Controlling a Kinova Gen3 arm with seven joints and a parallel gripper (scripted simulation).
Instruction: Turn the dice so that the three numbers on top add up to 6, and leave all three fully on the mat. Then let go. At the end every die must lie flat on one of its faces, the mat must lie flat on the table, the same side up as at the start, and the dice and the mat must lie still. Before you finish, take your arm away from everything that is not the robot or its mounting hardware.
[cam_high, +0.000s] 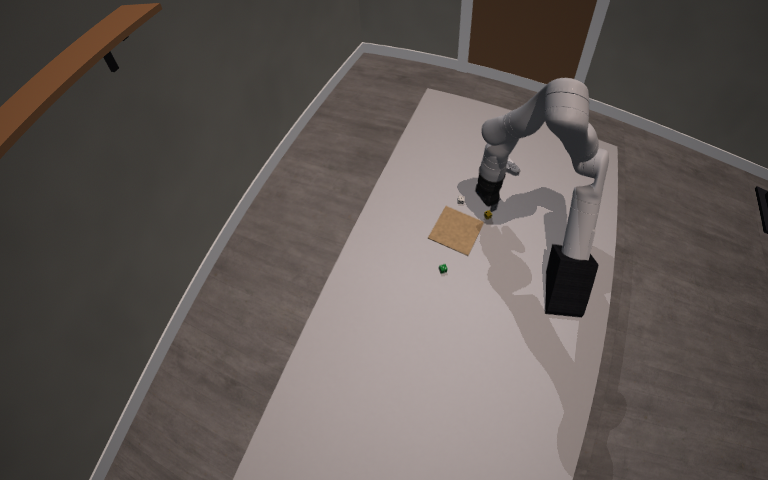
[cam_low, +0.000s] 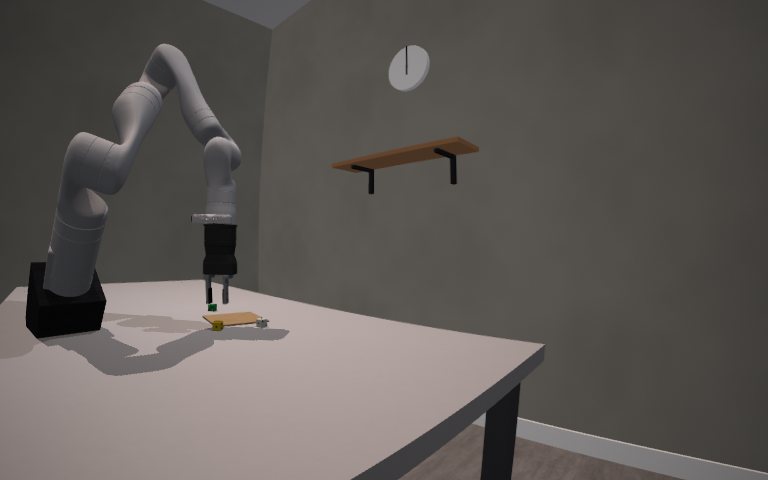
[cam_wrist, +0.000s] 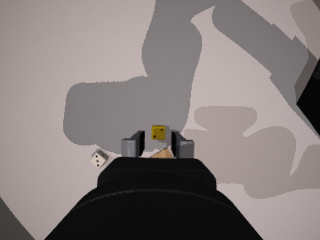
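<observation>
Now: the yellow die 70 mm below my hand. From my hand the other things lie so: green die 70 mm ahead, 240 mm to the left, 70 mm below; then tan mat 80 mm ahead, 90 mm to the left, 80 mm below; then white die 100 mm ahead, 30 mm to the right, 70 mm below.
</observation>
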